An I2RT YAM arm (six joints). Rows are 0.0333 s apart.
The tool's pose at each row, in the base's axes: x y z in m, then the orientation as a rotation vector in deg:
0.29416, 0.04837, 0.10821, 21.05, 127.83, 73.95
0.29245, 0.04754, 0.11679, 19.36, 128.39, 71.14
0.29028, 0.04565, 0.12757, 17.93, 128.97, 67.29
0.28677, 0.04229, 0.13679, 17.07, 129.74, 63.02
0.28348, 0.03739, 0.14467, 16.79, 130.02, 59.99
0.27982, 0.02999, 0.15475, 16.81, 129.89, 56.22
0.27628, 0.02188, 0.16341, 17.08, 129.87, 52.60
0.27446, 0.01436, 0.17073, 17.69, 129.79, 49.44
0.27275, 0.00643, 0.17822, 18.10, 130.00, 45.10
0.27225, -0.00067, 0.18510, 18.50, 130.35, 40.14
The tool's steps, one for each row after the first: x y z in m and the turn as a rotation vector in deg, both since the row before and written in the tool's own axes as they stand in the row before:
-0.00164, 0.00703, -0.00502, 1.47, -0.34, -2.10
-0.00280, 0.00812, -0.00712, 2.16, -0.77, -2.31
-0.00220, 0.00568, -0.00846, 2.65, -0.84, -2.02
-0.00281, 0.00318, -0.00888, 1.88, -0.85, -1.25
-0.00477, 0.00283, -0.01179, 2.28, -1.49, -1.38
-0.00487, 0.00073, -0.01136, 2.33, -1.34, -1.12
-0.00551, -0.00038, -0.00910, 2.14, -1.25, -0.71
-0.00605, -0.00099, -0.00918, 2.97, -1.28, -1.21
-0.00641, -0.00131, -0.00742, 3.46, -1.25, -1.39

